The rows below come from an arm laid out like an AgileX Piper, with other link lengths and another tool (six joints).
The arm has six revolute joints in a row. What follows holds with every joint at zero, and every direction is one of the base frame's. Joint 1 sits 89.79 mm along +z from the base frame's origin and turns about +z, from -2.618 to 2.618 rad. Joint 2 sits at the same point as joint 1 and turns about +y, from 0 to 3.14 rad. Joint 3 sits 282.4 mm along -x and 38.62 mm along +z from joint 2 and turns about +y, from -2.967 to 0 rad. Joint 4 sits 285.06 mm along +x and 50.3 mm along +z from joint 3 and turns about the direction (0.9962, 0, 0.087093), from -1.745 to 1.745 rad. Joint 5 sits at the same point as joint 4 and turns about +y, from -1.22 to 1.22 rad. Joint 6 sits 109.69 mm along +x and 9.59 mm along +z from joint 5 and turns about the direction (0.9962, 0, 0.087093), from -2.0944 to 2.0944 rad. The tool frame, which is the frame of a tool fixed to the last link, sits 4.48 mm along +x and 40 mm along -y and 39.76 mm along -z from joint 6; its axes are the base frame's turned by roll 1.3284, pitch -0.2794 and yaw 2.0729 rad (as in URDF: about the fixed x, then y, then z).
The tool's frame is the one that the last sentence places.
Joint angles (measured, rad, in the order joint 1, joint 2, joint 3, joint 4, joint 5, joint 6), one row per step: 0.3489 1.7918 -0.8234 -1.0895 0.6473 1.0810; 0.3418 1.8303 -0.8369 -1.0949 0.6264 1.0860; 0.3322 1.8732 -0.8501 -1.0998 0.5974 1.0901; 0.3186 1.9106 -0.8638 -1.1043 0.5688 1.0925; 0.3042 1.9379 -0.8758 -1.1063 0.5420 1.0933; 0.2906 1.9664 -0.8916 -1.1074 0.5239 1.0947; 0.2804 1.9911 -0.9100 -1.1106 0.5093 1.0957; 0.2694 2.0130 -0.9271 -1.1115 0.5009 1.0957; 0.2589 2.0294 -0.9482 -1.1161 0.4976 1.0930; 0.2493 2.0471 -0.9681 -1.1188 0.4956 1.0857; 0.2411 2.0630 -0.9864 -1.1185 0.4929 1.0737; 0.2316 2.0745 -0.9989 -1.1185 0.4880 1.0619; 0.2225 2.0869 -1.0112 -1.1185 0.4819 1.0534; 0.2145 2.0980 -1.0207 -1.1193 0.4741 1.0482; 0.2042 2.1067 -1.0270 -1.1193 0.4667 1.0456; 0.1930 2.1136 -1.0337 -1.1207 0.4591 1.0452; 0.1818 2.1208 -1.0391 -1.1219 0.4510 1.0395; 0.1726 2.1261 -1.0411 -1.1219 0.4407 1.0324; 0.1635 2.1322 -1.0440 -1.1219 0.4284 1.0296; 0.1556 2.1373 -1.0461 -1.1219 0.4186 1.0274
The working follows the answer.
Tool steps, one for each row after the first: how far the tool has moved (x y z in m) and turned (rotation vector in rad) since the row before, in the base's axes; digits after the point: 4 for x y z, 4 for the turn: 0.0045 0.0004 -0.0100 0.0075 0.0162 0.0047; 0.0044 0.0000 -0.0122 0.0130 0.0198 0.0066; 0.0044 -0.0013 -0.0107 0.0147 0.0151 0.0030; 0.0039 -0.0018 -0.0081 0.0170 0.0085 0.0002; 0.0042 -0.0020 -0.0074 0.0115 0.0077 -0.0049; 0.0051 -0.0011 -0.0056 0.0093 0.0020 -0.0012; 0.0042 -0.0019 -0.0047 0.0053 0.0026 -0.0062; 0.0060 -0.0021 -0.0017 0.0005 -0.0050 -0.0027; 0.0054 -0.0022 -0.0023 -0.0021 -0.0005 -0.0001; 0.0049 -0.0019 -0.0021 -0.0018 0.0011 0.0031; 0.0036 -0.0026 -0.0017 -0.0004 0.0018 0.0030; 0.0034 -0.0023 -0.0023 0.0016 0.0014 0.0012; 0.0027 -0.0020 -0.0025 0.0036 0.0012 0.0010; 0.0017 -0.0029 -0.0024 0.0046 0.0012 -0.0044; 0.0019 -0.0032 -0.0017 0.0053 -0.0019 -0.0059; 0.0017 -0.0034 -0.0019 0.0034 0.0012 -0.0013; 0.0009 -0.0027 -0.0020 0.0051 0.0025 0.0019; 0.0011 -0.0023 -0.0024 0.0084 0.0003 -0.0007; 0.0007 -0.0021 -0.0020 0.0067 0.0006 -0.0012
Tool pose at each row, in the base's axes (x y z in m, rotation vector in rad; rounded; the steps above come from the unrounded poses): 0.3010 0.0137 0.0655 1.9922 1.8544 0.6115; 0.3055 0.0141 0.0556 2.0039 1.8695 0.6062; 0.3099 0.0141 0.0434 2.0197 1.8890 0.6039; 0.3143 0.0128 0.0327 2.0366 1.9019 0.6068; 0.3183 0.0110 0.0247 2.0526 1.9081 0.6174; 0.3224 0.0090 0.0173 2.0690 1.9076 0.6216; 0.3275 0.0079 0.0117 2.0770 1.9080 0.6295; 0.3317 0.0060 0.0070 2.0872 1.9026 0.6315; 0.3377 0.0039 0.0053 2.0861 1.8968 0.6361; 0.3431 0.0017 0.0030 2.0846 1.8962 0.6342; 0.3480 -0.0001 0.0009 2.0818 1.9003 0.6319; 0.3516 -0.0027 -0.0008 2.0803 1.9046 0.6304; 0.3551 -0.0050 -0.0031 2.0813 1.9068 0.6311; 0.3577 -0.0070 -0.0056 2.0835 1.9088 0.6341; 0.3594 -0.0099 -0.0080 2.0908 1.9046 0.6370; 0.3613 -0.0131 -0.0097 2.0975 1.8970 0.6433; 0.3630 -0.0165 -0.0116 2.1015 1.8963 0.6456; 0.3639 -0.0192 -0.0136 2.1048 1.9003 0.6491; 0.3650 -0.0215 -0.0159 2.1107 1.9002 0.6578; 0.3657 -0.0236 -0.0179 2.1162 1.8995 0.6642

